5 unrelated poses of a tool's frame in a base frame.
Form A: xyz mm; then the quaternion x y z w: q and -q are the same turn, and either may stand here.
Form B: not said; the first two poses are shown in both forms.
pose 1, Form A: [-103.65 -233.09 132.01 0.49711 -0.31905 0.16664 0.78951]
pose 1, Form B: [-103.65 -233.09 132.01 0.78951 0.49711 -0.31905 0.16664]
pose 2, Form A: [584.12 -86.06 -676.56 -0.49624 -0.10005 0.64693 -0.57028]
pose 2, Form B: [584.12 -86.06 -676.56 0.57028 0.49624 0.10005 -0.64693]
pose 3, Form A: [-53.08 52.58 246.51 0.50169 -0.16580 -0.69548 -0.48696]
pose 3, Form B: [-53.08 52.58 246.51 0.48696 -0.50169 0.16580 0.69548]
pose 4, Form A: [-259.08 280.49 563.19 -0.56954 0.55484 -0.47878 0.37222]
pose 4, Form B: [-259.08 280.49 563.19 0.37222 -0.56954 0.55484 -0.47878]
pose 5, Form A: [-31.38 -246.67 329.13 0.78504 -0.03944 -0.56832 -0.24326]
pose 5, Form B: [-31.38 -246.67 329.13 0.24326 -0.78504 0.03944 0.56832]
